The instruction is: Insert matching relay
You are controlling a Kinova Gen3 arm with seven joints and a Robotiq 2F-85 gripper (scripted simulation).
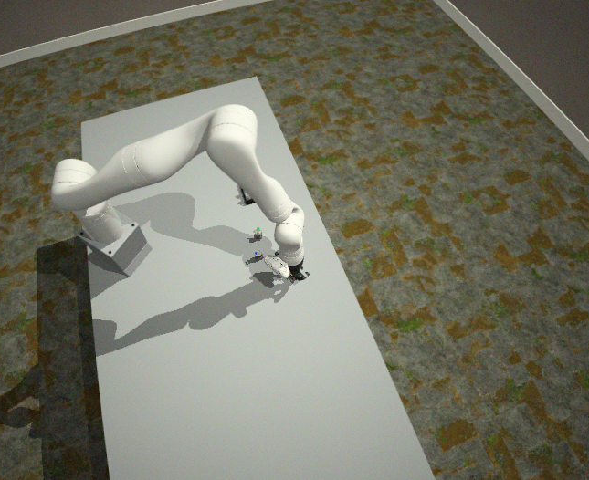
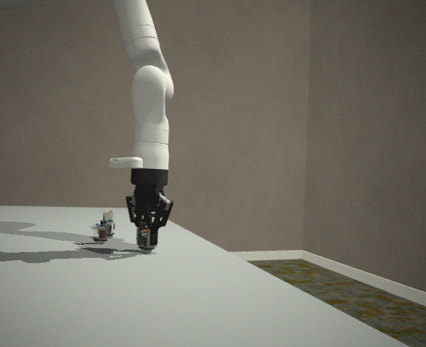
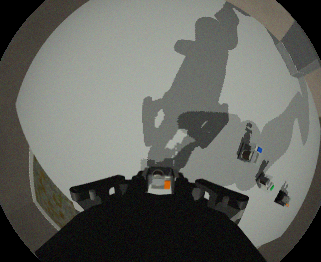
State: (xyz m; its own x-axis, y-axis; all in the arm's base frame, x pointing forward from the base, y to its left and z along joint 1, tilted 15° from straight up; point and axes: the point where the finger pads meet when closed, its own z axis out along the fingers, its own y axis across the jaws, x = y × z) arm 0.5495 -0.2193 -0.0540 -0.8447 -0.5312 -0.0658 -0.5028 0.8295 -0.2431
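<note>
The green-button relay lies 18 cm to the left of my hand, 8 cm behind it and 1 cm below it. The rest, counted from my hand: blue-button relay 10 cm to the left, 9 cm behind, 1 cm below.
</note>
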